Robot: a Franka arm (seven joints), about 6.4 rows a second.
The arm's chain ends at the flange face. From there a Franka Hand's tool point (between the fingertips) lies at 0.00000 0.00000 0.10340 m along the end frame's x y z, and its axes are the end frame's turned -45 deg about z.
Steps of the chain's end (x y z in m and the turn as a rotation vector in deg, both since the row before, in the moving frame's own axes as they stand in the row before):
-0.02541, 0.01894, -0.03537, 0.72, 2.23, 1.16
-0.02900, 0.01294, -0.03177, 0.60, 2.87, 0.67
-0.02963, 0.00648, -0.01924, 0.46, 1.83, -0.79
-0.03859, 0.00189, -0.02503, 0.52, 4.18, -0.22
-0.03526, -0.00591, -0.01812, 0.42, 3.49, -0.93
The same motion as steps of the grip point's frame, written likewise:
-0.02762, -0.00261, -0.03546, -1.07, 2.09, 1.16
-0.02525, -0.00843, -0.03191, -1.61, 2.45, 0.67
-0.02260, -0.01464, -0.01930, -0.97, 1.62, -0.79
-0.02262, -0.02130, -0.02531, -2.59, 3.32, -0.22
-0.01574, -0.02524, -0.01831, -2.17, 2.76, -0.93

